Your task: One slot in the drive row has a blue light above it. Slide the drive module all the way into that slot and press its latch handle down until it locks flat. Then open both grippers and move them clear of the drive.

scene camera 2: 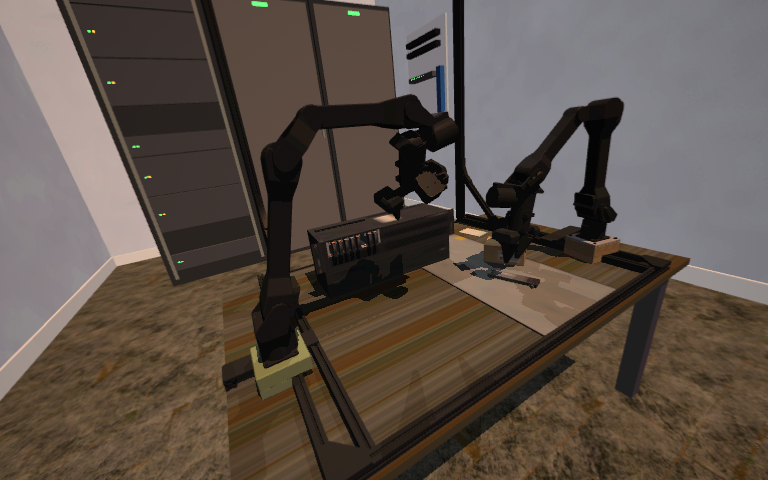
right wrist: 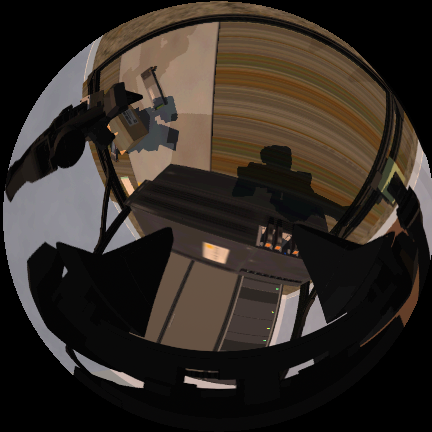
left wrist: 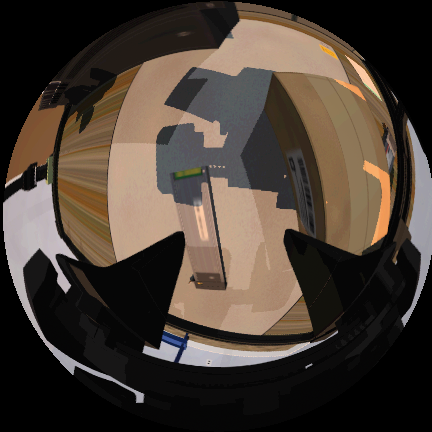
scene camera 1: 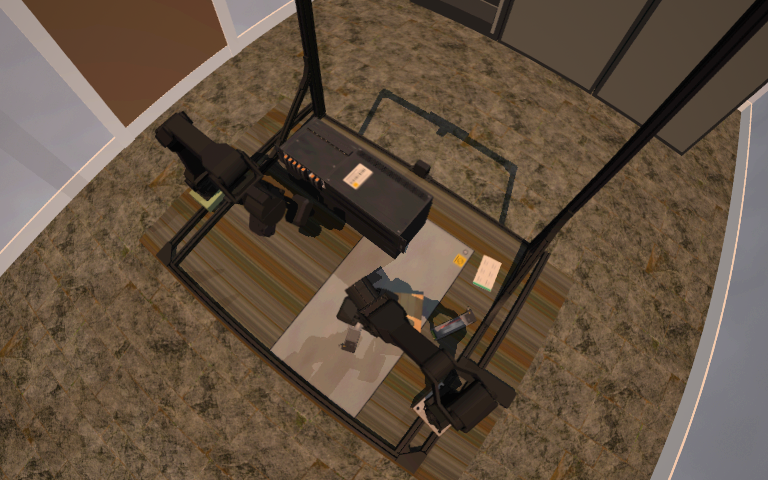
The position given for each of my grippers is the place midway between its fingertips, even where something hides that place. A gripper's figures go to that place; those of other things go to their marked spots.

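For my right gripper [scene camera 2: 410,210] it's 0.74 m from the lens, and my left gripper [scene camera 2: 511,260] is at 0.93 m from the lens. There's a grey mat [scene camera 2: 560,295] too, and that mat is 0.86 m from the lens.
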